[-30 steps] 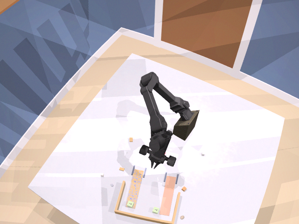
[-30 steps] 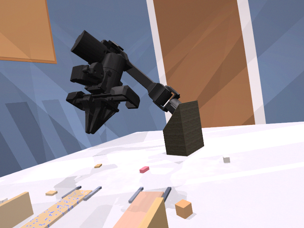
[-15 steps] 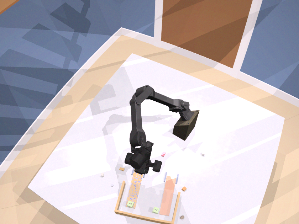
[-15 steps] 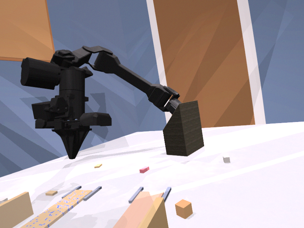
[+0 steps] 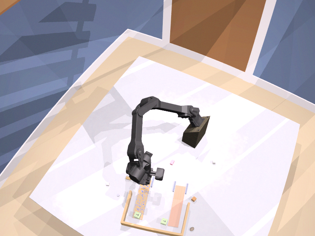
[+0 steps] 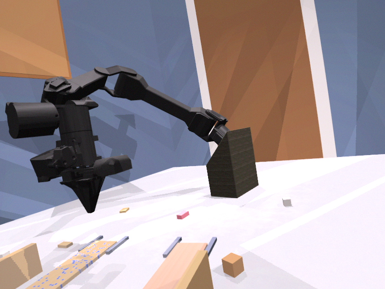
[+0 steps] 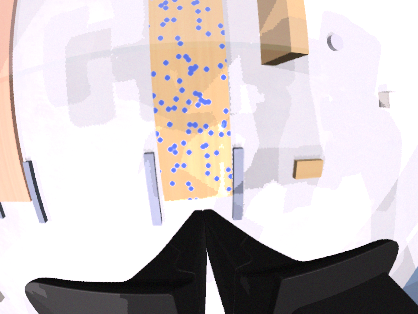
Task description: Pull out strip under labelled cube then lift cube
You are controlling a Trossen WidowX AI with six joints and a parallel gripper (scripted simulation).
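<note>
The pink block is 190 mm behind my gripper tip, 50 mm to the left of it and 70 mm below it. Also, from my gripper tip: orange cube 60 mm behind, 270 mm to the left, 70 mm below.
</note>
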